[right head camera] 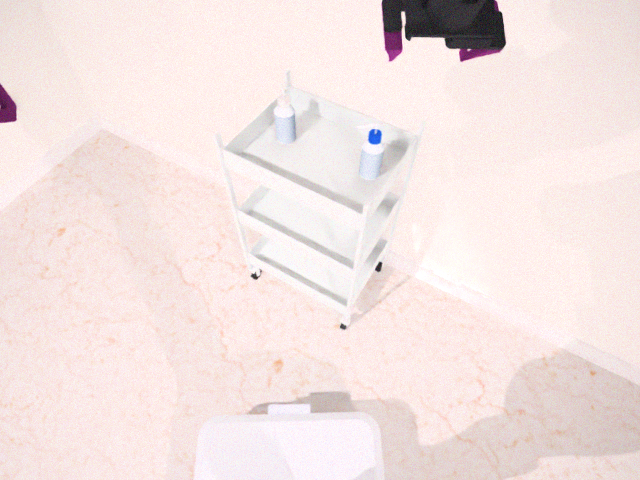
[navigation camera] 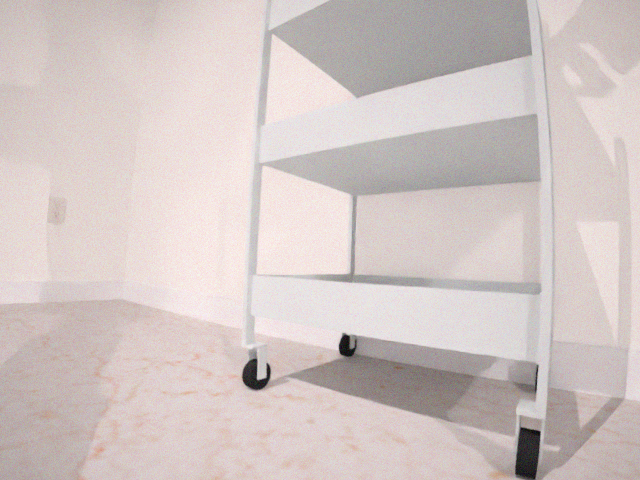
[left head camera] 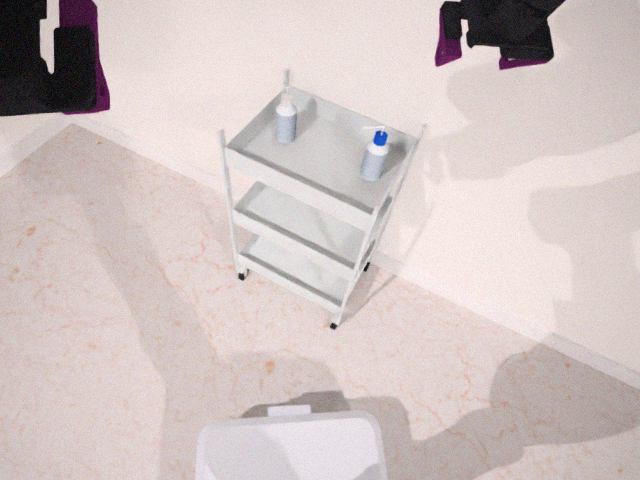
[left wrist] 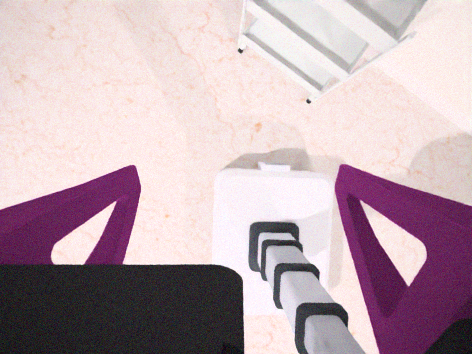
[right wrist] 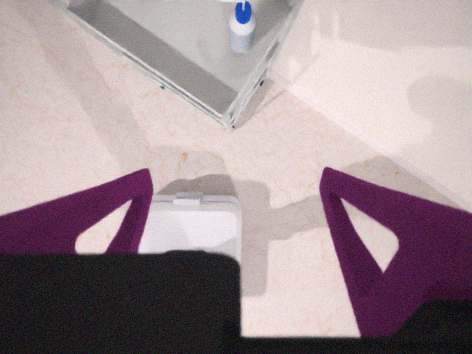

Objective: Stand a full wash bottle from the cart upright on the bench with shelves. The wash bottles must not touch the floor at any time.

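Frame: origin at the left arm's base, x down, y left, z ahead, level; centimetres.
Seen in the pictures: left gripper, fingertip midpoint: (left head camera: 41, 105) (left wrist: 237, 176); right gripper, fingertip midpoint: (right head camera: 425, 57) (left head camera: 468, 63) (right wrist: 236, 177).
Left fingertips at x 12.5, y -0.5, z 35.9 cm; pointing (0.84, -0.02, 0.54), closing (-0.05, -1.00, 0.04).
Observation:
Pixels of each thing's top centre, then the offset from my left fingertips to it.
- blue-capped wash bottle, middle of its top: (right head camera: 373, 123) (left head camera: 380, 124) dx +44.8, dy -45.1, dz +51.7 cm
- white-capped wash bottle, middle of its top: (left head camera: 286, 84) (right head camera: 282, 85) dx +44.8, dy -22.5, dz +67.2 cm
A blue-capped wash bottle (left head camera: 373, 161) (right head camera: 370, 159) (right wrist: 242, 36) stands upright at the right of the top tray of the white cart (left head camera: 299, 173) (right head camera: 294, 175) (navigation camera: 392, 317). A white-capped wash bottle (left head camera: 285, 124) (right head camera: 284, 124) stands upright at that tray's back left. Both look filled with pale blue. My right gripper (right wrist: 236, 177) (left head camera: 480, 59) (right head camera: 425, 54) is open and empty, beyond and to the right of the cart top in the head views. My left gripper (left wrist: 237, 176) is open and empty, at the upper left in the left head view. The bench with shelves does not show.
The cart's lower two trays hold no visible objects. A wall (left head camera: 516, 227) (navigation camera: 180, 206) runs close behind the cart and meets another wall at the left. My white base (left head camera: 292, 446) (right head camera: 289, 446) (left wrist: 272, 200) (right wrist: 195, 225) is in front of the cart.

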